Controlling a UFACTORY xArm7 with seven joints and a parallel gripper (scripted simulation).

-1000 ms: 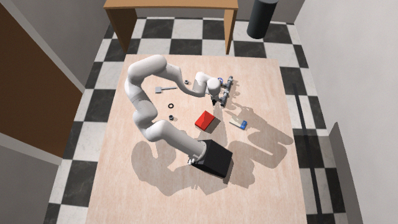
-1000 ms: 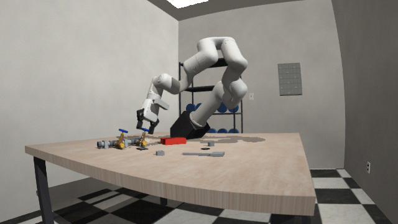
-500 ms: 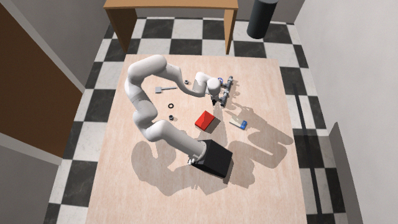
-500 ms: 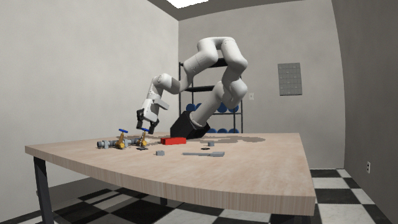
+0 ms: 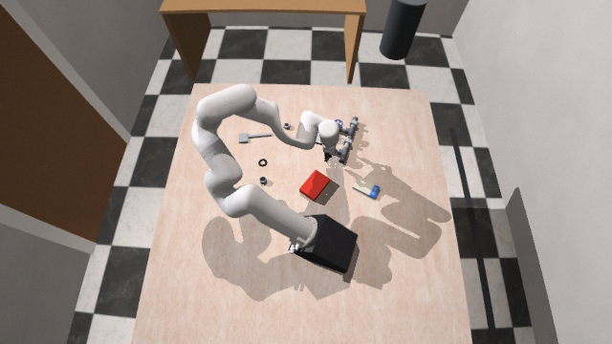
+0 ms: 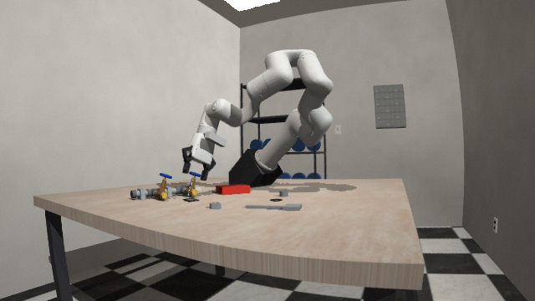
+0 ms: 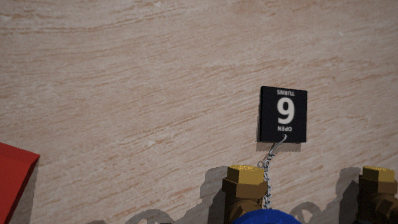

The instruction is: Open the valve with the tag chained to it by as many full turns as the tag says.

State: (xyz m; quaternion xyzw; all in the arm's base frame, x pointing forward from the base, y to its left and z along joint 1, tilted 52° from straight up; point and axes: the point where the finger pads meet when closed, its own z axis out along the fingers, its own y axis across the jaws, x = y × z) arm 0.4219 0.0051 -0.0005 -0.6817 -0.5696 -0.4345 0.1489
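The black tag is 8 cm below my hand, 7 cm ahead of it and 6 cm to the left of it. The rest, counted from my hand: red block: 17 cm behind, 7 cm below, 2 cm to the left; then white box: 20 cm to the right, 12 cm behind, 8 cm below; then grey flat tool: 39 cm to the left, 8 cm below.
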